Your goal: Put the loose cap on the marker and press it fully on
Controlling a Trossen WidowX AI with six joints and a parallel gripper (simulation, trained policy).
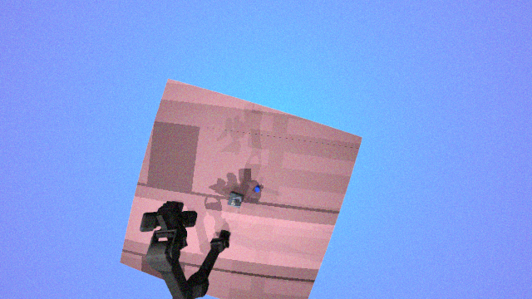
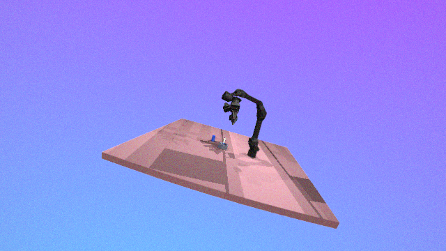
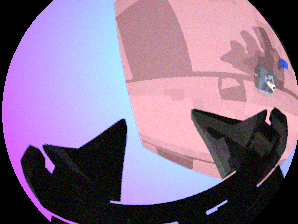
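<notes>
The blue cap lies 35 cm to the right of my gripper tip, 25 cm below it and 14 cm ahead of it. Also, from my gripper tip: grey holder block: 26 cm below, 24 cm to the right, 4 cm ahead.
</notes>
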